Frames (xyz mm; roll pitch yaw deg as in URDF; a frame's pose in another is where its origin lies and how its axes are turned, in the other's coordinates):
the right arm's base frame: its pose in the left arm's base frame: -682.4 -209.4 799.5 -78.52 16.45 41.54
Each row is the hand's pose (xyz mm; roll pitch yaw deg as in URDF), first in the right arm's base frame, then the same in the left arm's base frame.
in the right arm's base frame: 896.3 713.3 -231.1 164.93 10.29 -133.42
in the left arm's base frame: -140.9 157.5 -168.8 -143.11 -56.01 -103.88
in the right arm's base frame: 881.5 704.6 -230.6 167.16 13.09 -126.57
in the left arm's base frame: -148.8 148.8 -156.4 -152.75 -58.91 -91.47
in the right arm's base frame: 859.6 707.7 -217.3 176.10 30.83 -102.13
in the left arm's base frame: -173.7 145.0 -150.6 169.30 -47.93 -45.80
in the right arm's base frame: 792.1 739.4 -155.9 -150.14 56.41 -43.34
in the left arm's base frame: -270.2 148.3 -149.5 148.09 -4.81 -21.98
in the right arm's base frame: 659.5 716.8 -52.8 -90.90 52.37 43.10
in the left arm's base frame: -420.4 144.2 -71.0 130.66 42.03 -27.38
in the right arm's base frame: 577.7 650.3 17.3 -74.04 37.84 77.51
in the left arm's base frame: -499.1 148.6 28.0 96.71 62.89 -59.18
